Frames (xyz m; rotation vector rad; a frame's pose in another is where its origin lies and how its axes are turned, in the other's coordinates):
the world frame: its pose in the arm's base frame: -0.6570 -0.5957 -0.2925 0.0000 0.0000 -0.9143
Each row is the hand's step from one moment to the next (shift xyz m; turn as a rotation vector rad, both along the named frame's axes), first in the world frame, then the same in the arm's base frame.
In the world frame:
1: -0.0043 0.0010 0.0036 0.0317 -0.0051 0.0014
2: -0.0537 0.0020 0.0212 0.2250 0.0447 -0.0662
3: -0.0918 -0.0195 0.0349 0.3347 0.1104 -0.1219
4: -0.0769 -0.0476 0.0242 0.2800 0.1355 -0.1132
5: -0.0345 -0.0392 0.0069 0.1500 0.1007 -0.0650
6: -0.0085 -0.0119 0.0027 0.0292 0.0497 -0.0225
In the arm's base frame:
1: -0.0018 0.0040 0.0036 0.0153 -0.0282 0.0014
2: -0.0312 0.0438 0.0212 0.1727 -0.1509 -0.0662
3: -0.0715 0.0608 0.0349 0.2917 -0.1977 -0.1219
4: -0.0846 0.0319 0.0242 0.2782 -0.1391 -0.1132
5: -0.0521 0.0034 0.0069 0.1713 -0.0574 -0.0650
6: -0.0146 -0.0005 0.0027 0.0572 0.0072 -0.0225

